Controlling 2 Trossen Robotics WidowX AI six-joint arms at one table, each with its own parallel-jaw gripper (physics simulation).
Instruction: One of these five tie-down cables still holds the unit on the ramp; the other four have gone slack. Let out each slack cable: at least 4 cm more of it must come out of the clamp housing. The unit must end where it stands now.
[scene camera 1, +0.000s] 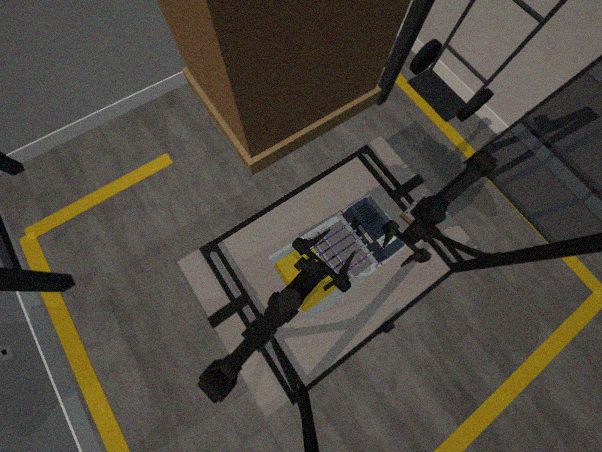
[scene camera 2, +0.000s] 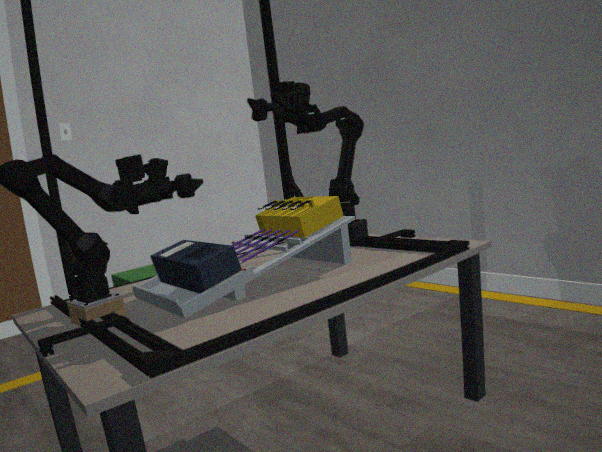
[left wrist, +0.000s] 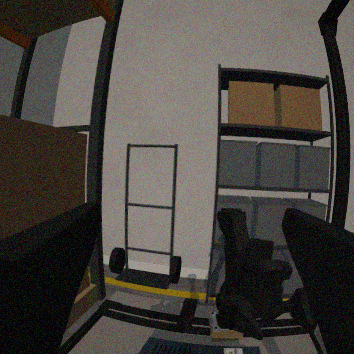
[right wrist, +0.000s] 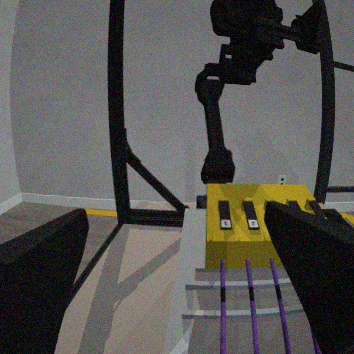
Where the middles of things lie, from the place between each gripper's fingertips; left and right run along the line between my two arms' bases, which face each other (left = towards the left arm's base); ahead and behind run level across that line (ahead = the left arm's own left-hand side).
The grey ramp (scene camera 2: 331, 243) lies 23 cm below my right hand, 12 cm ahead of it and 7 cm to the left of it.
I see my left gripper 1 cm past the grey ramp, 10 cm to the left of it and 44 cm above it.
